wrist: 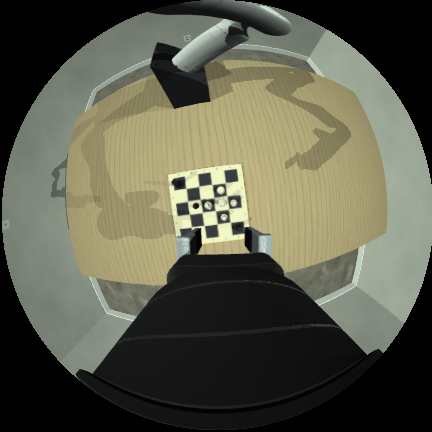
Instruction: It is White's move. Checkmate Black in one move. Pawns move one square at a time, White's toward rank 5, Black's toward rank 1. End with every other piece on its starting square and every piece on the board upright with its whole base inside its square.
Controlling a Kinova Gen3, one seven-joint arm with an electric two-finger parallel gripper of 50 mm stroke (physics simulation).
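Frame: origin at the arm's base, x left, y ahead, z down, level; centimetres.
Seen in the pictures: gripper, fingertip midpoint: (222, 236); arm's base, link origin: (184, 64).
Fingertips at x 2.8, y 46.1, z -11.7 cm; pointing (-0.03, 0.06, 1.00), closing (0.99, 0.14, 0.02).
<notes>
Offsets run from my fingertips to a thing's middle. Level surfaces: height alone.
The small chessboard @(dx -3.7, dy -3.5, dz +27.1 cm) (192, 181) lies on the table in mid-view. Pale pieces stand on it: one @(dx +0.6, dy -7.1, dz +25.1 cm) (220, 190) above the middle, one @(dx +0.2, dy +0.6, dz +25.2 cm) (224, 217) below it, one @(dx +3.6, dy -3.0, dz +25.2 cm) (233, 202) near the right edge, a faint one @(dx +0.4, dy -3.6, dz +23.6 cm) (222, 202) on a light square, and one @(dx -3.6, dy -3.4, dz +24.8 cm) (208, 205) on the central dark square. A black piece @(dx -7.2, dy -3.9, dz +25.2 cm) (195, 205) is just left of that one. A dark piece @(dx -11.0, dy -11.1, dz +23.6 cm) (178, 183) is in the upper left corner, and another dark shape @(dx +3.9, dy +4.2, dz +25.1 cm) (237, 228) is in the lower right corner. Piece types are too small to tell. My gripper (222, 236) is open and empty, high above the board's lower edge; its left finger hides the lower left corner.
The wooden table @(dz +27.4 cm) (300, 215) carries the board. The black arm base (185, 87) and the grey arm link (205, 47) are at the upper left and top. Arm shadows fall across the table and the left part of the board.
</notes>
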